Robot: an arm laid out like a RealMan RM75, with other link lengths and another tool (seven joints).
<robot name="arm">
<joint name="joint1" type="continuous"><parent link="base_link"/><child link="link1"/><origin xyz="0 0 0.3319" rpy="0 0 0"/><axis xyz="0 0 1"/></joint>
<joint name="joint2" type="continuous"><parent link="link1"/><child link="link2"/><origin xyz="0 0 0" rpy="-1.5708 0 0"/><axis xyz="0 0 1"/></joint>
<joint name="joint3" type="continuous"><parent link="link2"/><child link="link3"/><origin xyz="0 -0.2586 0" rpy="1.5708 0 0"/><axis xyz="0 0 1"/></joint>
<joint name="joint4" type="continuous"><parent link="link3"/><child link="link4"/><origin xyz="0 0 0" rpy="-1.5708 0 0"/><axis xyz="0 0 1"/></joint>
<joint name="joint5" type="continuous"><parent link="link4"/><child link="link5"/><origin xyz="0 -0.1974 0" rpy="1.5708 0 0"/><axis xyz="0 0 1"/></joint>
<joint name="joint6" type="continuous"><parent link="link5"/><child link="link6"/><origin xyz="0 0 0" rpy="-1.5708 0 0"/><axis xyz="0 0 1"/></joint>
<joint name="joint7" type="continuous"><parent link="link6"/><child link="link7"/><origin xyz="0 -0.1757 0" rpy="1.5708 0 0"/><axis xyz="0 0 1"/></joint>
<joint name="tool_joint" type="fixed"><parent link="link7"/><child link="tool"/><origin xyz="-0.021 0.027 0.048" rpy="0.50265 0 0.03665"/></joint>
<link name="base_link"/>
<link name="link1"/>
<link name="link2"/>
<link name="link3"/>
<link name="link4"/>
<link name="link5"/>
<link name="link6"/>
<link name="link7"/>
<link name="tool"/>
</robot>
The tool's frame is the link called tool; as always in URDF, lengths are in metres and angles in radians. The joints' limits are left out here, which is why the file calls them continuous.
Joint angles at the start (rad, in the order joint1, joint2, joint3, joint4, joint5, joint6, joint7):
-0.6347, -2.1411, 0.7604, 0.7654, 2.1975, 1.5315, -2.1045
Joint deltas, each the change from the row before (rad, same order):
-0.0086, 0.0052, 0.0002, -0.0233, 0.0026, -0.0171, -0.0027
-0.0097, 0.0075, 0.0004, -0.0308, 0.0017, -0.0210, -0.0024
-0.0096, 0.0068, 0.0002, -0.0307, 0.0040, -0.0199, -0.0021
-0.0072, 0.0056, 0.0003, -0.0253, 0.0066, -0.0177, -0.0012
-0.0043, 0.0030, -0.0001, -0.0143, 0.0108, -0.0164, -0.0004
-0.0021, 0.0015, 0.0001, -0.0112, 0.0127, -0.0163, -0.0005
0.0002, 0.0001, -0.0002, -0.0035, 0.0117, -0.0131, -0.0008
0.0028, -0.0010, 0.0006, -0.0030, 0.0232, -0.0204, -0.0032
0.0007, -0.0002, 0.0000, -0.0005, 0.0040, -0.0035, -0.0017
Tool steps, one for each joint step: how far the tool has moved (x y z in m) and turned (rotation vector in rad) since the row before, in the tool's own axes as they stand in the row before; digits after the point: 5 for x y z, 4 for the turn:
0.00028, -0.00141, 0.00305, 0.0069, -0.0077, -0.0090
-0.00003, -0.00200, 0.00356, 0.0082, -0.0097, -0.0122
-0.00075, -0.00175, 0.00359, 0.0080, -0.0118, -0.0107
-0.00145, -0.00207, 0.00323, 0.0097, -0.0117, -0.0073
-0.00146, -0.00275, 0.00296, 0.0143, -0.0086, -0.0015
-0.00220, -0.00293, 0.00305, 0.0158, -0.0090, -0.0008
-0.00164, -0.00292, 0.00234, 0.0155, -0.0053, 0.0007
-0.00413, -0.00514, 0.00387, 0.0273, -0.0124, 0.0020
-0.00074, -0.00089, 0.00067, 0.0047, -0.0027, -0.0009

